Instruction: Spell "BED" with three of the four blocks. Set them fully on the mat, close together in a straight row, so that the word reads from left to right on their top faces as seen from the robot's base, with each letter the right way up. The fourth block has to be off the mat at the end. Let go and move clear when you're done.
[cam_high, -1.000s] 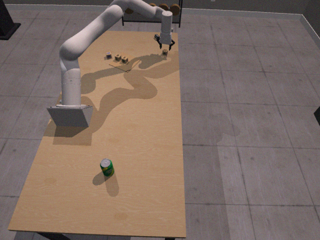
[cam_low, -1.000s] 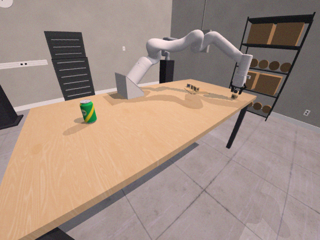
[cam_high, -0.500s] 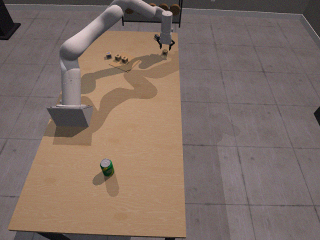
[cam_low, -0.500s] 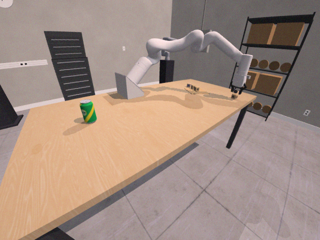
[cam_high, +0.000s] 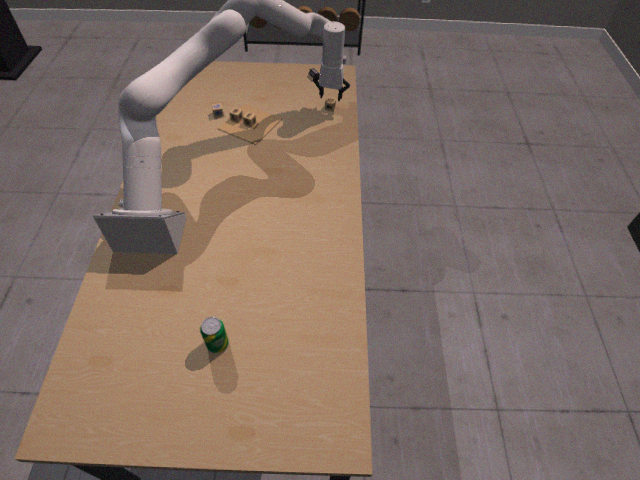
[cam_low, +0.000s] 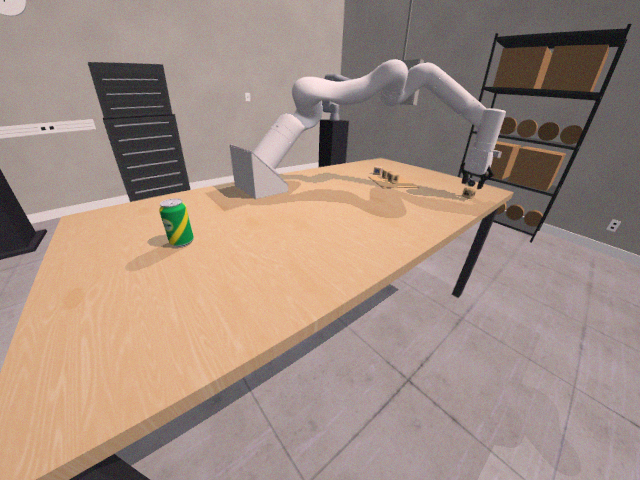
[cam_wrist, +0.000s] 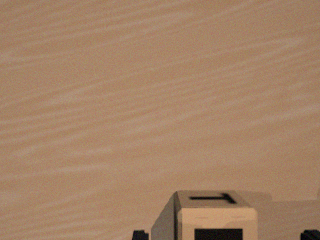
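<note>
My hand is 5 cm above the wooden letter block. From my hand the other things lie so: green can (117 cm to the right, 27 cm behind); then tan mat (34 cm behind, 15 cm to the right, 6 cm below); then small dark object (25 cm to the left, 9 cm behind, 5 cm below).
</note>
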